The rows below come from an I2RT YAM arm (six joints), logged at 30 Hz.
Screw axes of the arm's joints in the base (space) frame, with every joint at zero. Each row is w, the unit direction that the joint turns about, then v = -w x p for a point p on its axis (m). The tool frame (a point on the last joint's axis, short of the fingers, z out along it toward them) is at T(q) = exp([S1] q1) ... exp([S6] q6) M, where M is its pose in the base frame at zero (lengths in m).
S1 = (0, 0, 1, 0, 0, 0)
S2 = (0, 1, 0, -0.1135, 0, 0.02)
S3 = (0, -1, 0, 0.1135, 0, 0.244)
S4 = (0, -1, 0, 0.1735, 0, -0.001)
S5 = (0, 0, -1, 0, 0.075, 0)
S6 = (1, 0, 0, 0, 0.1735, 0)
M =
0 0 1 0.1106
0 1 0 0
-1 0 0 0.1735
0 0 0 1
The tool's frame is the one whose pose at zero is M.
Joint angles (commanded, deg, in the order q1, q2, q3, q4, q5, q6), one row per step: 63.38 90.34 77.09 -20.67 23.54 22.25; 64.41 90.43 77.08 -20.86 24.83 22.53; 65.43 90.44 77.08 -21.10 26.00 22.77; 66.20 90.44 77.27 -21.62 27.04 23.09; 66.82 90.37 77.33 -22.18 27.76 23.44; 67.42 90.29 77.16 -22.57 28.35 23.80; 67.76 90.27 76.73 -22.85 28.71 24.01
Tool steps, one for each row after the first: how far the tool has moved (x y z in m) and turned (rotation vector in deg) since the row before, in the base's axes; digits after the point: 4 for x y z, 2 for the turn. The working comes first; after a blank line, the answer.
Tool pose at each row, in the base's axes (x y z in m, rotation vector in deg; the steps are taken from these numbers as rounded here): 0.1750 0.3175 0.3202 -30.15 118.85 25.49; 0.1699 0.3202 0.3195 -30.23 118.64 24.86; 0.1646 0.3224 0.3193 -30.40 118.40 24.35; 0.1605 0.3238 0.3198 -30.35 118.31 23.80; 0.1570 0.3245 0.3198 -30.38 118.39 23.38; 0.1535 0.3251 0.3188 -30.50 118.54 23.04; 0.1514 0.3251 0.3160 -30.76 118.88 22.48

-0.0051 0.0027 -0.0007 -0.38 -0.38 -0.18; -0.0053 0.0022 -0.0002 -0.34 -0.37 -0.07; -0.0041 0.0014 0.0005 -0.31 -0.24 -0.25; -0.0035 0.0007 0.0000 -0.31 -0.05 -0.15; -0.0035 0.0006 -0.0010 -0.32 0.05 -0.06; -0.0021 0.0000 -0.0028 -0.57 0.16 -0.06
